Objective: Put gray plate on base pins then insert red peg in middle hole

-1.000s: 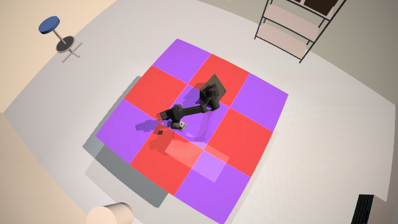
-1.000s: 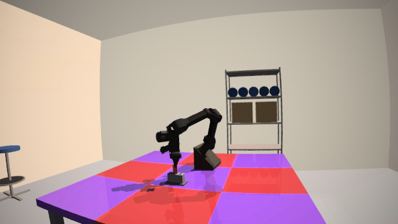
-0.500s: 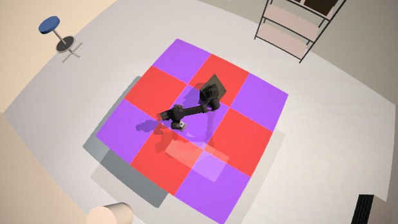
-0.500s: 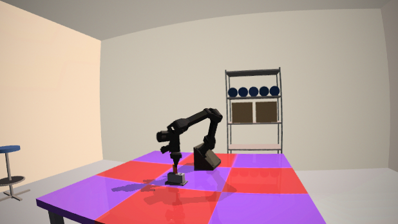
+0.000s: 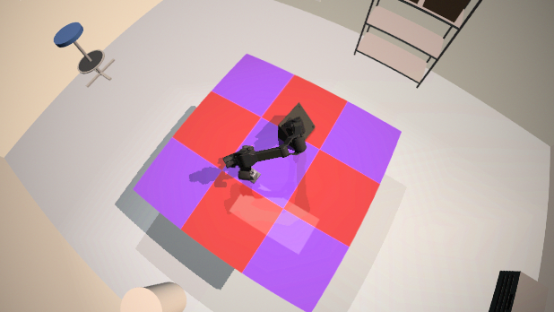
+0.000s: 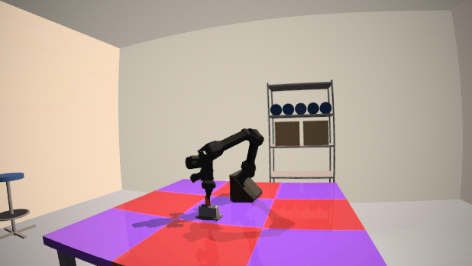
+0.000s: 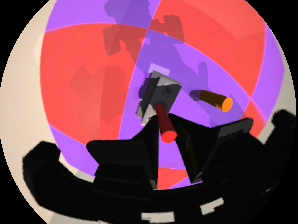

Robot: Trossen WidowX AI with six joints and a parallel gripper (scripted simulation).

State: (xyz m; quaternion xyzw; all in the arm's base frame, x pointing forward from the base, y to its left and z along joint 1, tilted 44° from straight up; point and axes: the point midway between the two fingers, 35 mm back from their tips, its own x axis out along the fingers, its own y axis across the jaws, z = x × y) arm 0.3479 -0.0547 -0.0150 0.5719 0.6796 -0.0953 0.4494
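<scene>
Now: gripper tip right at the red peg. From my gripper tip the other things lie so: gray plate: 50 mm below; dark flat base: 90 mm below; orange cylinder: 110 mm behind, 60 mm to the right, 60 mm below.
</scene>
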